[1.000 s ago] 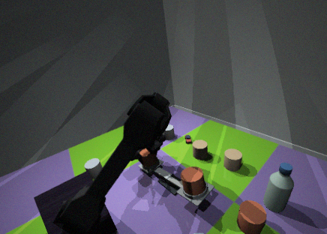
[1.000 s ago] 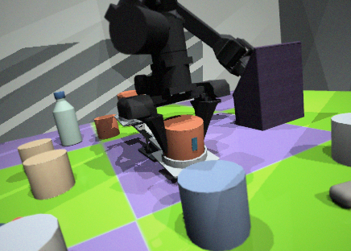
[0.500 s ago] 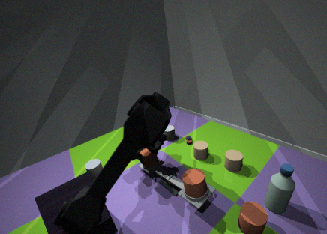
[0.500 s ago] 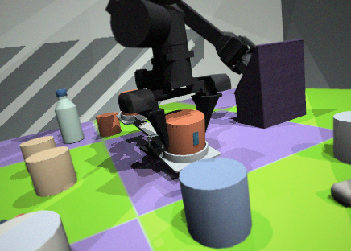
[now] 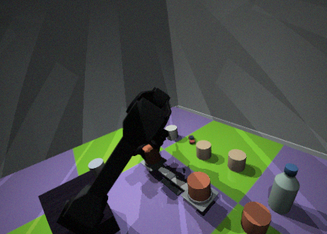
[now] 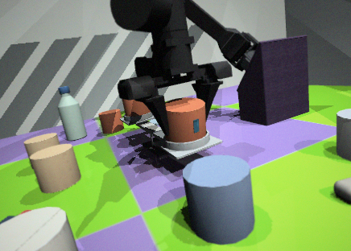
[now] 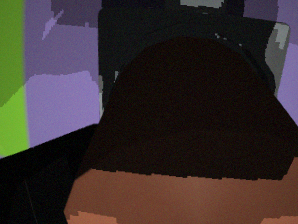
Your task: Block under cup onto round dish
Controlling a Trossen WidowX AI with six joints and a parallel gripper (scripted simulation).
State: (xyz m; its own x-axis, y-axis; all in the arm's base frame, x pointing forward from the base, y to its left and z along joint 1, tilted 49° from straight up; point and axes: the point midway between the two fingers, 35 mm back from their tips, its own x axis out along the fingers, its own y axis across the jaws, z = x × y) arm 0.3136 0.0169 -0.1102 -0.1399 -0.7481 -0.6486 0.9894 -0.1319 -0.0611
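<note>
Now: gripper tip 4 cm short of the blue-grey cylinder, 14 cm to the right of it and 3 cm above it. The rest, counted from my gripper tip: pale disc (13 cm behind, 36 cm to the right, 7 cm below); pale teal block (1 cm below); red-and-black object (27 cm ahead, 1 cm to the right, 6 cm below).
</note>
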